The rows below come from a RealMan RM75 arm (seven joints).
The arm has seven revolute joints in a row. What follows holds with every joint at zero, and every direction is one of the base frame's. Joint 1 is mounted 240.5 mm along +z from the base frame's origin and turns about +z. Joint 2 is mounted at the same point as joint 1 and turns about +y. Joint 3 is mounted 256.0 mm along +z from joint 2 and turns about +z. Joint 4 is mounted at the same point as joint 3 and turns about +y. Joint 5 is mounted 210.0 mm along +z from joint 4 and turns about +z. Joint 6 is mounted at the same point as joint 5 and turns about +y. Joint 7 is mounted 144.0 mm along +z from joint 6 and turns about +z. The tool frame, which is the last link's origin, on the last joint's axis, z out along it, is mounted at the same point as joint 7; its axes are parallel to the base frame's.
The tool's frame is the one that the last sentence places.
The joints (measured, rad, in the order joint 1, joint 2, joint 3, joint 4, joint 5, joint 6, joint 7), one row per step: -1.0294 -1.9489 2.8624 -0.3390 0.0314 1.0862 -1.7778; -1.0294 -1.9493 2.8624 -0.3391 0.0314 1.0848 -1.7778; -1.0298 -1.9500 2.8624 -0.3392 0.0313 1.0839 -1.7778; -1.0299 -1.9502 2.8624 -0.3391 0.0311 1.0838 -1.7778; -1.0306 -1.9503 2.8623 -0.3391 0.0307 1.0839 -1.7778; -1.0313 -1.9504 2.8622 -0.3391 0.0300 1.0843 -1.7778; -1.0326 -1.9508 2.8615 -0.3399 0.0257 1.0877 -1.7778; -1.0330 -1.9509 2.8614 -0.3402 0.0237 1.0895 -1.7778; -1.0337 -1.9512 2.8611 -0.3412 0.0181 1.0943 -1.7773; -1.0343 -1.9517 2.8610 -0.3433 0.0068 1.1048 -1.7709; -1.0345 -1.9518 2.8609 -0.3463 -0.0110 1.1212 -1.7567; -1.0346 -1.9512 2.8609 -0.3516 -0.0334 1.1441 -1.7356
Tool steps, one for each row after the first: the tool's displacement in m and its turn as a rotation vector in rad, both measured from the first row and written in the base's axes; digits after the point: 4 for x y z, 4 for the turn. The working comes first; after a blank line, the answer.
Tool pose at each row, in the base's axes (x y z in m, rotation vector in rad; the steps are taken from these numbers as rounded here): -0.2594 0.4389 0.0079 -2.4009 -1.1632 -0.1704; -0.2595 0.4389 0.0078 -2.3998 -1.1630 -0.1699; -0.2593 0.4390 0.0075 -2.3997 -1.1627 -0.1699; -0.2592 0.4390 0.0074 -2.3999 -1.1627 -0.1702; -0.2589 0.4392 0.0074 -2.4003 -1.1621 -0.1711; -0.2584 0.4394 0.0073 -2.4008 -1.1616 -0.1725; -0.2572 0.4397 0.0072 -2.4023 -1.1624 -0.1803; -0.2567 0.4398 0.0072 -2.4031 -1.1629 -0.1836; -0.2555 0.4399 0.0072 -2.4052 -1.1639 -0.1927; -0.2534 0.4400 0.0073 -2.4125 -1.1601 -0.2087; -0.2504 0.4400 0.0077 -2.4251 -1.1490 -0.2327; -0.2468 0.4399 0.0089 -2.4423 -1.1297 -0.2622

-0.0001 0.0000 -0.0001 0.0009 0.0007 0.0004; 0.0001 0.0001 -0.0004 0.0011 0.0008 0.0002; 0.0002 0.0001 -0.0005 0.0010 0.0006 0.0001; 0.0005 0.0003 -0.0005 0.0011 0.0001 -0.0006; 0.0010 0.0005 -0.0006 0.0012 -0.0008 -0.0013; 0.0022 0.0008 -0.0007 0.0017 -0.0067 -0.0027; 0.0027 0.0009 -0.0007 0.0017 -0.0092 -0.0032; 0.0039 0.0010 -0.0007 0.0019 -0.0161 -0.0049; 0.0060 0.0011 -0.0006 0.0011 -0.0275 -0.0126; 0.0090 0.0011 -0.0002 0.0005 -0.0433 -0.0279; 0.0126 0.0010 0.0010 -0.0001 -0.0615 -0.0508
